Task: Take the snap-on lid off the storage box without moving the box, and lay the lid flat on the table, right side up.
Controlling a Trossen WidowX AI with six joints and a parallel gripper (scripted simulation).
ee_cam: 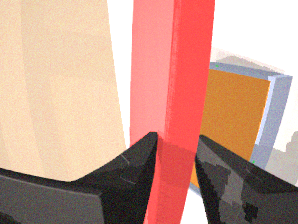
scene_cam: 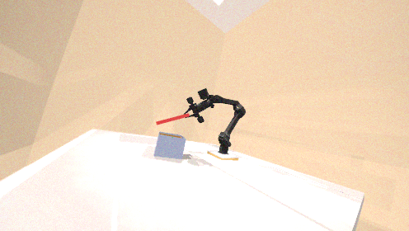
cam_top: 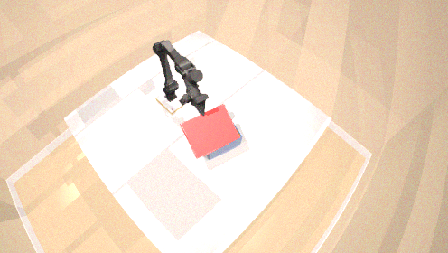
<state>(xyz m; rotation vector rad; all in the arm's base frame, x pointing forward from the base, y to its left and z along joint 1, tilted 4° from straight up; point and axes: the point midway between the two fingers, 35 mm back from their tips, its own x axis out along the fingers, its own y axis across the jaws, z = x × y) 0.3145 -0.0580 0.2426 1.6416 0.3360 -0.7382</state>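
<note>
My gripper tip is now 70 mm short of the red lid, 30 mm above it and 20 mm to the left of it. Round my gripper tip: storage box (180 mm below, 70 mm ahead, 50 mm to the left).
</note>
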